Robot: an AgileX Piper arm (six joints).
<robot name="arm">
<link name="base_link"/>
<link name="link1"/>
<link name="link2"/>
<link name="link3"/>
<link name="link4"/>
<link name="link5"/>
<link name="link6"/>
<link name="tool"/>
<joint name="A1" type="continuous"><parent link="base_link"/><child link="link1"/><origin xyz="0 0 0.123" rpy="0 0 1.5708"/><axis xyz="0 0 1"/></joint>
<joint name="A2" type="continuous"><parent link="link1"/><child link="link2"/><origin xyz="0 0 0" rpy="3.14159 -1.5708 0"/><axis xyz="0 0 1"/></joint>
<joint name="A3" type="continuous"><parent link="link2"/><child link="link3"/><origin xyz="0.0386 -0.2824 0" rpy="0 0 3.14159"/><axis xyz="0 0 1"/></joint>
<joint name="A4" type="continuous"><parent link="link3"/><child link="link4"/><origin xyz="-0.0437 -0.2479 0" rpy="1.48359 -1.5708 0"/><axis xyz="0 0 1"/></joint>
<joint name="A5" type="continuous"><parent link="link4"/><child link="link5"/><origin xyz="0 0 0" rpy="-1.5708 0 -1.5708"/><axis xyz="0 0 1"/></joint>
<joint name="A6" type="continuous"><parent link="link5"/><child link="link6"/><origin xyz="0 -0.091 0" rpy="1.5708 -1.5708 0"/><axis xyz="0 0 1"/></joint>
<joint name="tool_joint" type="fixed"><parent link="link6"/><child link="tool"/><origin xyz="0 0 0" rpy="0 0 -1.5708"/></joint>
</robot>
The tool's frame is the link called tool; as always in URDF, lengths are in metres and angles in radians. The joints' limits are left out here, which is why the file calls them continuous.
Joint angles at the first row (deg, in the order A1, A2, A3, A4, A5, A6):
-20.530, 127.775, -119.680, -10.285, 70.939, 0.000
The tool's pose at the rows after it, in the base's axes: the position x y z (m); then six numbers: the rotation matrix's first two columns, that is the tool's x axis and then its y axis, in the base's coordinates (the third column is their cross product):
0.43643 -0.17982 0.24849 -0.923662 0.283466 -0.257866 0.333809 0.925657 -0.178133
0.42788 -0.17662 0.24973 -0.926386 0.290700 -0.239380 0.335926 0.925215 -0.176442
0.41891 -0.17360 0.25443 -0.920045 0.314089 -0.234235 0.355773 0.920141 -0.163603
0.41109 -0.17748 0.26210 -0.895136 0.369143 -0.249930 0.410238 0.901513 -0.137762
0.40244 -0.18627 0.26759 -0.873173 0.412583 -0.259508 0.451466 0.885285 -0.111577
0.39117 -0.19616 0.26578 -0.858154 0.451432 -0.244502 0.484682 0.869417 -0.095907
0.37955 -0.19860 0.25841 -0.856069 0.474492 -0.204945 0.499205 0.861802 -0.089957
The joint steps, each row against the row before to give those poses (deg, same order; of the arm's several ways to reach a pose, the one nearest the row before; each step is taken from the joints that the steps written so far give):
0.001, -2.095, 2.853, 0.000, -0.050, 0.001
0.000, -2.024, 3.182, 0.000, -0.001, 0.338
-0.130, -2.271, 2.790, 0.480, 0.000, 1.117
-0.998, -1.670, 1.095, 0.945, 0.000, 2.204
-1.721, -1.256, 0.843, 1.310, -0.096, 0.699
-1.955, -1.107, 2.134, 0.911, -0.151, 0.205
-1.057, -1.302, 3.614, 0.487, 0.000, 0.048

